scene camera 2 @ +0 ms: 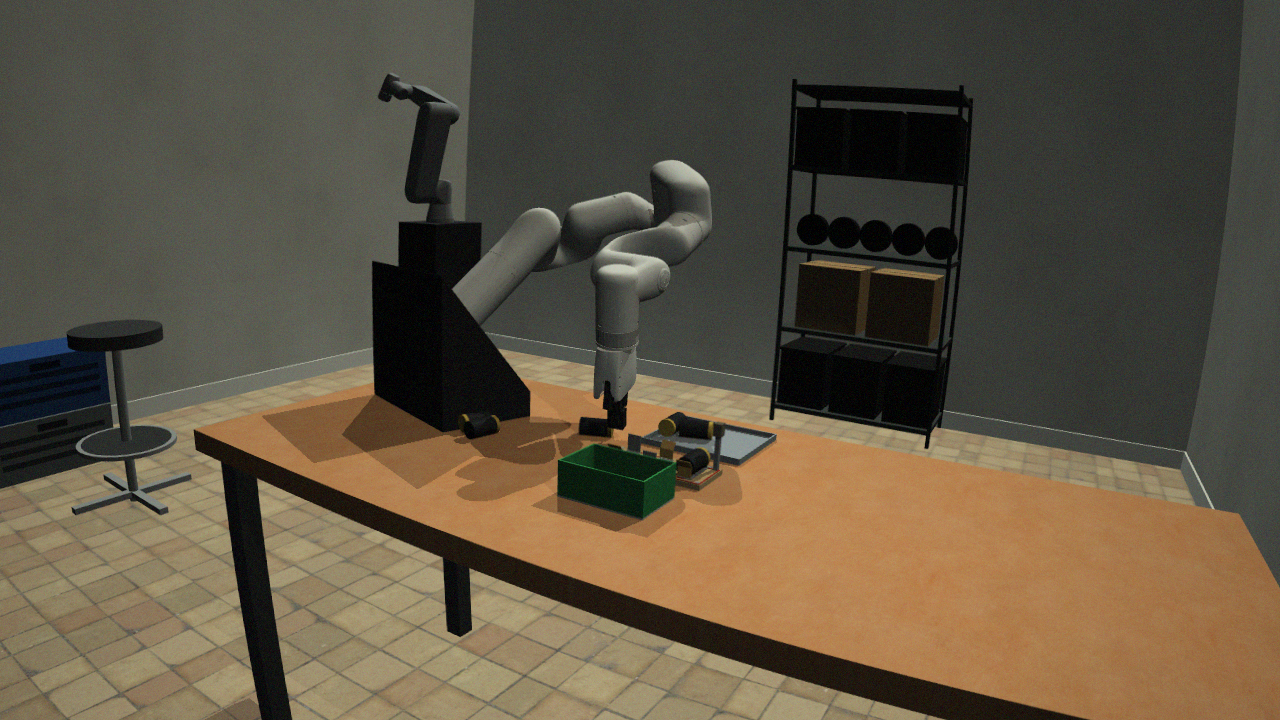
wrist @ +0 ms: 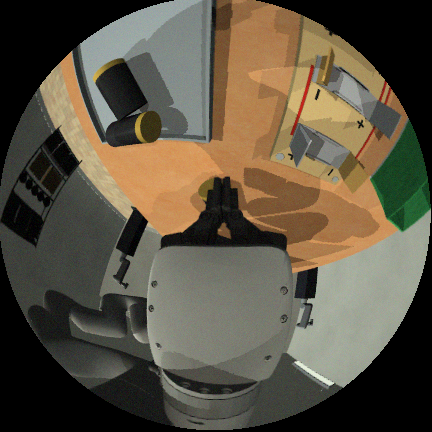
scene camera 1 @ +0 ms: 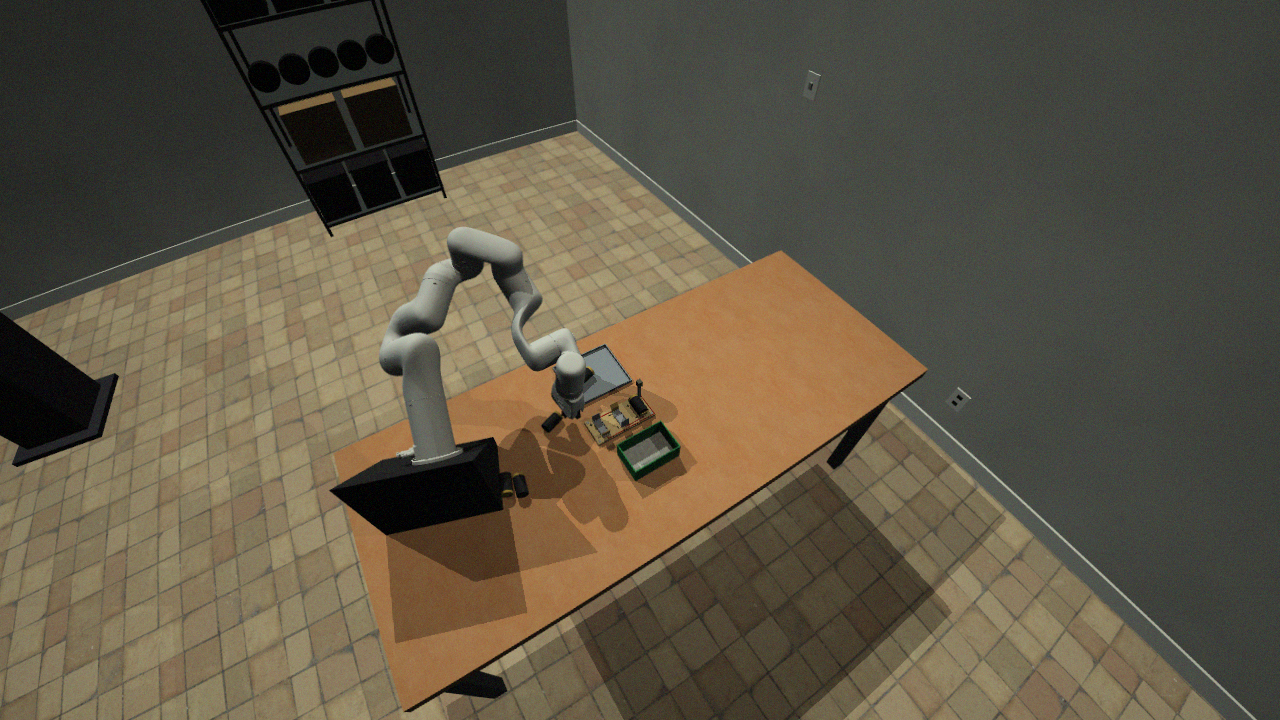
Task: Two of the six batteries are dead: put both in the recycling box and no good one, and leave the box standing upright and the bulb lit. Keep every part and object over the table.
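Places are measured from the arm's base along level axes (x back, y right, z up), in metres.
Pixels of known places: gripper, between the fingertips: (scene camera 2: 616,427) (wrist: 223,185) (scene camera 1: 567,414); arm's base, origin of its link: (scene camera 2: 453,320) (scene camera 1: 437,458).
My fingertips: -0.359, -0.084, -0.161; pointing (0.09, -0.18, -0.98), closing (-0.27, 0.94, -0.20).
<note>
Ahead of a thing's pixels: the offset from my fingertips to its top centre, as dx, dy, dz. "spot": to the spot under its first point. Level surfaces: height alone.
My gripper (scene camera 1: 572,414) (scene camera 2: 616,424) (wrist: 223,185) is shut and empty, low over the table at a loose black battery {+0.050, -0.002, +0.006} (scene camera 1: 552,421) (scene camera 2: 593,426). In the wrist view the fingers hide most of it; its yellow end {spot: +0.024, -0.019, -0.006} (wrist: 206,190) shows beside them. Two batteries {-0.101, -0.117, +0.008} (wrist: 120,89) {-0.050, -0.113, +0.008} (wrist: 122,131) lie in the grey tray {-0.130, -0.123, -0.017} (scene camera 1: 611,365) (scene camera 2: 750,444) (wrist: 192,75). Two more {+0.236, +0.136, +0.006} (scene camera 1: 506,484) {+0.200, +0.154, +0.006} (scene camera 1: 520,486) lie by the robot's base. One battery {-0.207, +0.064, +0.017} (scene camera 1: 638,405) (scene camera 2: 692,461) sits in the circuit board {dz -0.019} (wrist: 330,111). The green box {-0.166, +0.217, +0.031} (scene camera 1: 659,461) (scene camera 2: 615,483) (wrist: 405,175) stands upright. I cannot tell whether the bulb is lit.
The black robot base (scene camera 1: 429,492) (scene camera 2: 411,349) stands at one end of the table {dz -0.029} (scene camera 1: 769,340) (scene camera 2: 895,555). A thin post {-0.230, +0.026, +0.041} (scene camera 1: 639,389) (scene camera 2: 718,438) rises from the circuit board, close to the green box. The tray lies behind the board in scene camera 2.
</note>
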